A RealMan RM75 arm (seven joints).
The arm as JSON. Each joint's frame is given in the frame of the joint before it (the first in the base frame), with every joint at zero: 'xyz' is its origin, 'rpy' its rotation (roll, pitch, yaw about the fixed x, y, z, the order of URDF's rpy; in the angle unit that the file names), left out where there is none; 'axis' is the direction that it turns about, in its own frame. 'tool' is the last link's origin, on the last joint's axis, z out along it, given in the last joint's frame.
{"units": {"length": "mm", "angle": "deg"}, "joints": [
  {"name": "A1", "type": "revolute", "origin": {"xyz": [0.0, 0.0, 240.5]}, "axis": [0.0, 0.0, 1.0]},
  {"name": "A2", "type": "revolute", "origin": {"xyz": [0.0, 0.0, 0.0]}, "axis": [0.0, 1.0, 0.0]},
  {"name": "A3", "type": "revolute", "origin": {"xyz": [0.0, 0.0, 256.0]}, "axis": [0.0, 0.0, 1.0]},
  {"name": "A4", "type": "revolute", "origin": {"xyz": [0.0, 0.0, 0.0]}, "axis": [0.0, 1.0, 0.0]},
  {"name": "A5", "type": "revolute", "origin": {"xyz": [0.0, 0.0, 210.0]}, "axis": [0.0, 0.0, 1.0]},
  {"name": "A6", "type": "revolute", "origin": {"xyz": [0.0, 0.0, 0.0]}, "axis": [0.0, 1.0, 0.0]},
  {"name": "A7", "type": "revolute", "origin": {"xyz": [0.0, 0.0, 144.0]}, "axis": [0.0, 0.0, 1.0]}
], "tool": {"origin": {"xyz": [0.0, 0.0, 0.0]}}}
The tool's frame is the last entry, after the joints.
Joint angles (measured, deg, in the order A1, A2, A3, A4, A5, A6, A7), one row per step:
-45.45, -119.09, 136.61, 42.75, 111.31, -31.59, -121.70
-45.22, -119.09, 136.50, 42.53, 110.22, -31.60, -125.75
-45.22, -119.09, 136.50, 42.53, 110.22, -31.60, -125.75
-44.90, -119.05, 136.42, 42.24, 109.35, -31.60, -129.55
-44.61, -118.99, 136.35, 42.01, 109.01, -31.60, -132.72
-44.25, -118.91, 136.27, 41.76, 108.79, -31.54, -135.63
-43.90, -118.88, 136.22, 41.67, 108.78, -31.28, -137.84
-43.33, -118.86, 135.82, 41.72, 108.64, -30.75, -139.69
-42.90, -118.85, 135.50, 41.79, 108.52, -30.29, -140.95
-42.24, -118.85, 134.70, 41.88, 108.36, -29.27, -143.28
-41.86, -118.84, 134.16, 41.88, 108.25, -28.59, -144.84
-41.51, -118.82, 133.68, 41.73, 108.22, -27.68, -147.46
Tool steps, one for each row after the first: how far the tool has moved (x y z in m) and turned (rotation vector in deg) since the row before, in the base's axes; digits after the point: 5 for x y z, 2 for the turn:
-0.00396, 0.00104, 0.00097, -1.36, -4.00, 2.90
0.00000, 0.00000, 0.00000, 0.00, 0.00, 0.00
-0.00498, 0.00088, 0.00104, -1.17, -3.58, 2.73
-0.00397, 0.00051, 0.00088, -0.90, -2.76, 1.98
-0.00462, 0.00037, 0.00088, -0.80, -2.43, 1.88
-0.00346, -0.00043, -0.00015, -0.82, -1.75, 1.39
-0.00460, -0.00026, 0.00035, -0.73, -1.73, 1.75
-0.00335, -0.00028, 0.00015, -0.55, -1.22, 1.29
-0.00548, 0.00011, 0.00049, -0.99, -2.27, 2.39
-0.00362, 0.00028, 0.00045, -0.62, -1.48, 1.58
-0.00449, 0.00014, -0.00014, -1.04, -2.14, 2.07

